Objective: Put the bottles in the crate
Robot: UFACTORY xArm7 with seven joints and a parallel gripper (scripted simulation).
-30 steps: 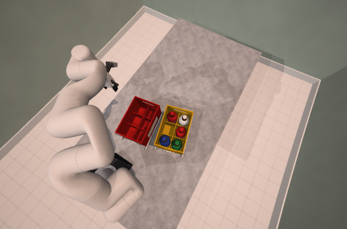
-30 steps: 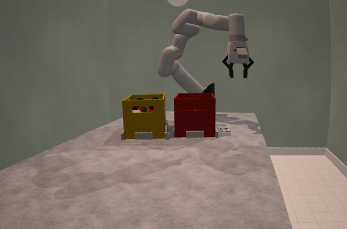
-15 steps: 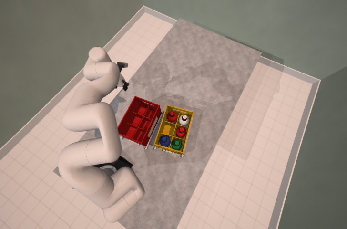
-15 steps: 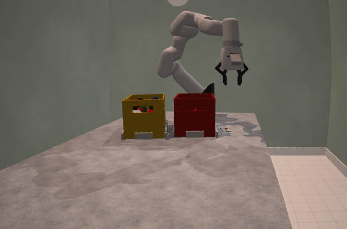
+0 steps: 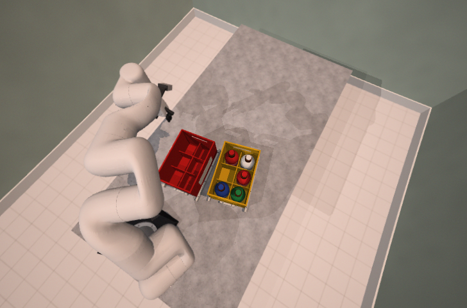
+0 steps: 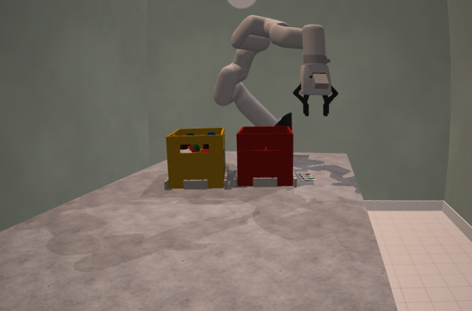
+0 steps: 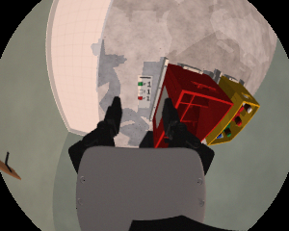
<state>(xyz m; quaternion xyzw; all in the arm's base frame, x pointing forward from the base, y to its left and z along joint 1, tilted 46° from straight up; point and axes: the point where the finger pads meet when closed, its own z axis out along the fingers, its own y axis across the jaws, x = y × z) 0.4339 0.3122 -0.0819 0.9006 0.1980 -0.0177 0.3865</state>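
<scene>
Right now my hand is 50 mm past the green-labelled bottle, 490 mm to the left of it and 160 mm above it. Also, from my hand: blue bottle (80 mm behind, 420 mm to the right, 160 mm below); then red crate (80 mm behind, 200 mm to the right, 170 mm below); then pick list (130 mm behind, 60 mm to the right, 250 mm below).
</scene>
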